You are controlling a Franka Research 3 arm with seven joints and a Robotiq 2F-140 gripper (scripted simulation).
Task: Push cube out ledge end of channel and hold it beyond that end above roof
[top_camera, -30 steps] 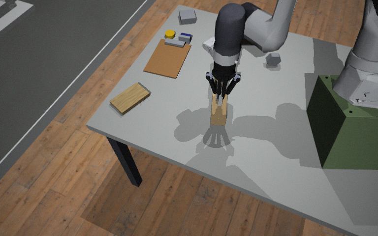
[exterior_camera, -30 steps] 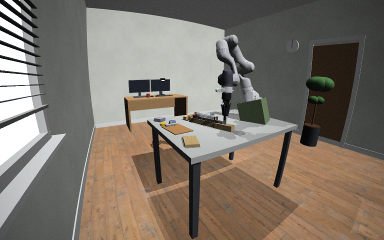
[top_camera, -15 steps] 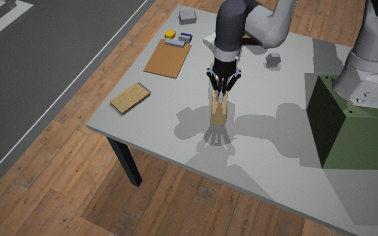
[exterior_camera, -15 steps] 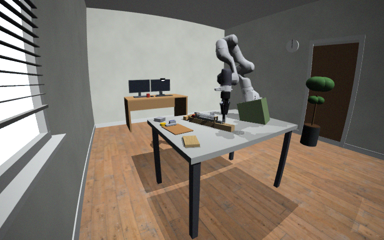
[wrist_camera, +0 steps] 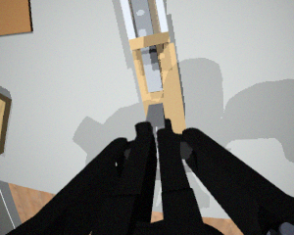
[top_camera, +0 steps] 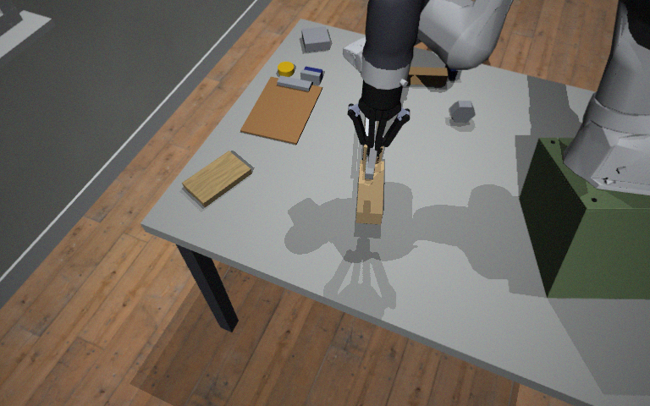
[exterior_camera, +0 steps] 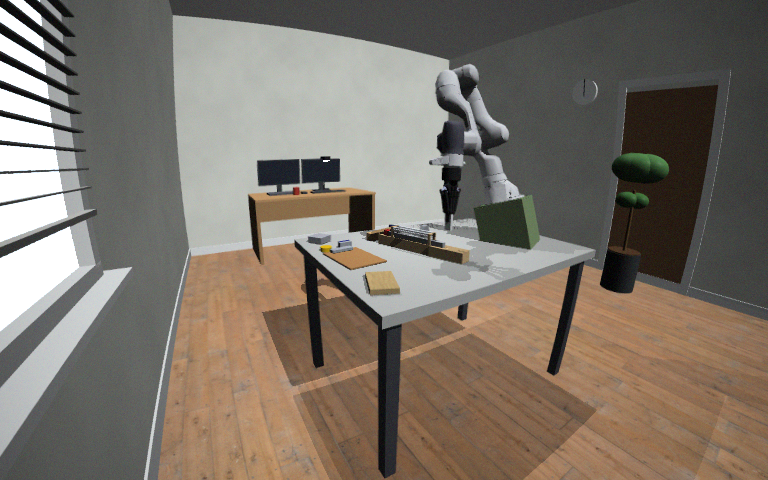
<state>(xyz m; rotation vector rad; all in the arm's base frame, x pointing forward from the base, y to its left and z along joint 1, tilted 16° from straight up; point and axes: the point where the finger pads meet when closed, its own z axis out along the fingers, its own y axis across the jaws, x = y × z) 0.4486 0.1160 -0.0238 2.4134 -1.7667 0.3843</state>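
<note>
The red cube lies 310 mm to the right of my hand, 100 mm below it and 100 mm ahead of it. Also, from my hand: wooden channel 170 mm to the right, 100 mm below, 50 mm ahead; then grey polyhedron 350 mm to the right, 150 mm behind, 120 mm below; then wooden plank 370 mm ahead, 140 mm below, 110 mm to the left.
</note>
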